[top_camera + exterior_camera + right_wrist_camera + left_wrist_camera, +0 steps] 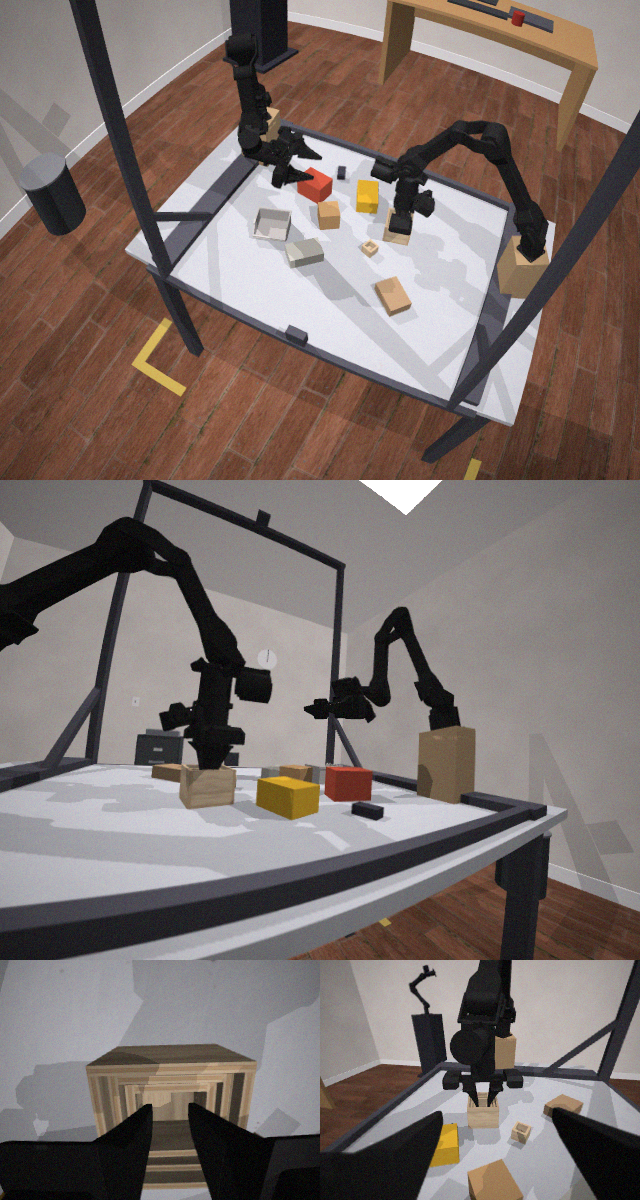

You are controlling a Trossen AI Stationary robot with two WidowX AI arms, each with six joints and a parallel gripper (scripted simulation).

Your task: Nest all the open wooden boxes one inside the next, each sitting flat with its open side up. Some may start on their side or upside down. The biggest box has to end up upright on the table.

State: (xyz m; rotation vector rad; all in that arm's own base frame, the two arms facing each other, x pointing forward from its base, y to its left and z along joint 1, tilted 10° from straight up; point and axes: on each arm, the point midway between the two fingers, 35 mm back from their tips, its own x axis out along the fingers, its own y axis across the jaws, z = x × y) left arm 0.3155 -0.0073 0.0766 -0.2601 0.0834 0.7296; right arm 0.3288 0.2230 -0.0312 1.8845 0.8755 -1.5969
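Right now the red block is 100 mm ahead of my left hand, 30 mm to the left of it and 180 mm below it. Also, from my left hand: tan cube 20 mm ahead, 70 mm to the right, 180 mm below; grey block 120 mm behind, 90 mm to the right, 190 mm below; white tray 100 mm behind, 40 mm to the left, 180 mm below.
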